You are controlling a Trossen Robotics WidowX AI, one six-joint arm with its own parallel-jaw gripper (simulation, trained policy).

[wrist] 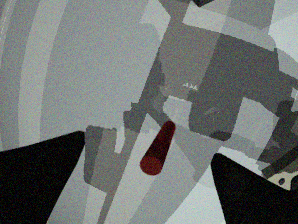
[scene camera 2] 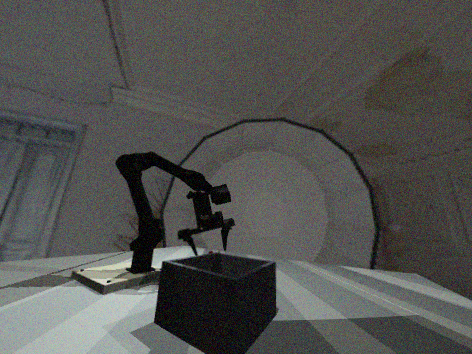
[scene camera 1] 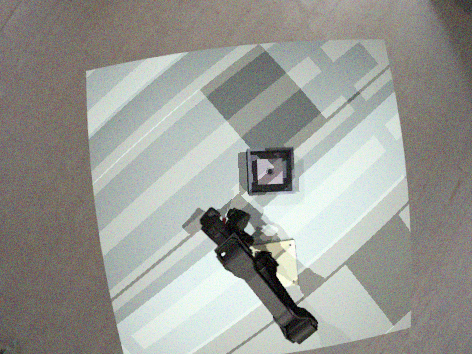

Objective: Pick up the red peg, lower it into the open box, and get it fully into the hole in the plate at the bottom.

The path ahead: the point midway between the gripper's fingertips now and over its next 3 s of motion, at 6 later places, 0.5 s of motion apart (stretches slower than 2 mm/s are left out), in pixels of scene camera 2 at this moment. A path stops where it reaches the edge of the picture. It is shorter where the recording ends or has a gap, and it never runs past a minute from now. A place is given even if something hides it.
My gripper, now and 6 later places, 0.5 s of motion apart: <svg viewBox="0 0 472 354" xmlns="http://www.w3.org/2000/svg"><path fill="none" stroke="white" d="M211 254L211 269L212 268L219 250L224 236L222 237L219 248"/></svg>
